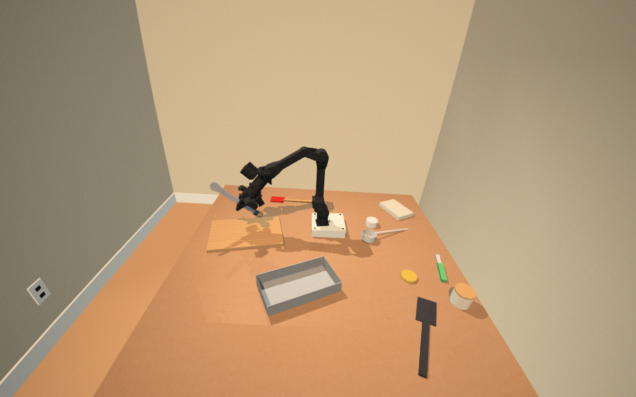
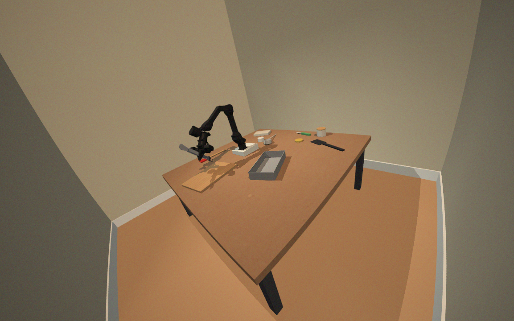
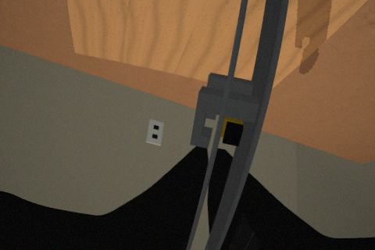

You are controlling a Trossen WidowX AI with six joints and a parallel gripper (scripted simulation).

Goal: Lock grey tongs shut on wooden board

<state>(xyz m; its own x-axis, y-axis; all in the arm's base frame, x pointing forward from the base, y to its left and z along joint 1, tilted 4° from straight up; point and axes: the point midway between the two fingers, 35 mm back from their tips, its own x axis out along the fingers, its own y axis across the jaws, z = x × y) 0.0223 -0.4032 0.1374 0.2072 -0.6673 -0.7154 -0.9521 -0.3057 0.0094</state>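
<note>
My gripper tip is 14 cm above the wooden board and 4 cm to the right of it. Round my gripper tip: yellow disc: 76 cm to the left, 35 cm ahead, 13 cm below; then grey roasting tin: 37 cm ahead, 28 cm to the left, 12 cm below; then red-handled spatula: 33 cm behind, 26 cm to the left, 14 cm below.
</note>
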